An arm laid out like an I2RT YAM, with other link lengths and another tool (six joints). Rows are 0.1 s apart.
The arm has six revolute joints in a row. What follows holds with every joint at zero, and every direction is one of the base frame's. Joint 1 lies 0.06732 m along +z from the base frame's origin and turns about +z. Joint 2 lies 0.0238 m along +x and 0.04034 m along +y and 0.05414 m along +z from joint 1 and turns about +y. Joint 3 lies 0.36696 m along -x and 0.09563 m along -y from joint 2 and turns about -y. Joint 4 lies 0.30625 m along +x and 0.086 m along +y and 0.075 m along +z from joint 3 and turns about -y. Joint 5 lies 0.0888 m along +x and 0.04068 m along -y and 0.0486 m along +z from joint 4 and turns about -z. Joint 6 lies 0.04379 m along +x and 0.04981 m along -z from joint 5 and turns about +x. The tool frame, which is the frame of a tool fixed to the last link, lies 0.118 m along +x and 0.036 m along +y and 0.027 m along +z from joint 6; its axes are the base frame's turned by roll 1.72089, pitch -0.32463 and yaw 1.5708 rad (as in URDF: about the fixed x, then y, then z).
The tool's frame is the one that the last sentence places.
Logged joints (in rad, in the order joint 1, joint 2, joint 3, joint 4, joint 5, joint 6), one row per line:
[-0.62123, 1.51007, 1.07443, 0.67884, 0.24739, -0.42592]
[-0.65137, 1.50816, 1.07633, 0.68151, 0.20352, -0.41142]
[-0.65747, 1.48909, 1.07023, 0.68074, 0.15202, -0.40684]
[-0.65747, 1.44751, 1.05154, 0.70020, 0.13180, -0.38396]
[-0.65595, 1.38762, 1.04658, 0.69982, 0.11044, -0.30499]
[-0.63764, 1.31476, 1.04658, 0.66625, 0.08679, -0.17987]
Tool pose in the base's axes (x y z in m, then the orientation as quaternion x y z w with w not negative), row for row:
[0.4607, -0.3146, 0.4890, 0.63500, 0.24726, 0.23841, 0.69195]
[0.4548, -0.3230, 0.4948, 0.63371, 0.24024, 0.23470, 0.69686]
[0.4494, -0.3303, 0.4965, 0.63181, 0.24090, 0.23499, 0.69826]
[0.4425, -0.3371, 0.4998, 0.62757, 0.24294, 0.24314, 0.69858]
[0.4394, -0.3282, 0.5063, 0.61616, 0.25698, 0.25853, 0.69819]
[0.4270, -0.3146, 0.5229, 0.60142, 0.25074, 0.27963, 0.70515]
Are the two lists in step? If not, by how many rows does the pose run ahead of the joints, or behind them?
The pose runs 2 rows behind the joints: the pose in row i belongs to the joints in row i - 2.
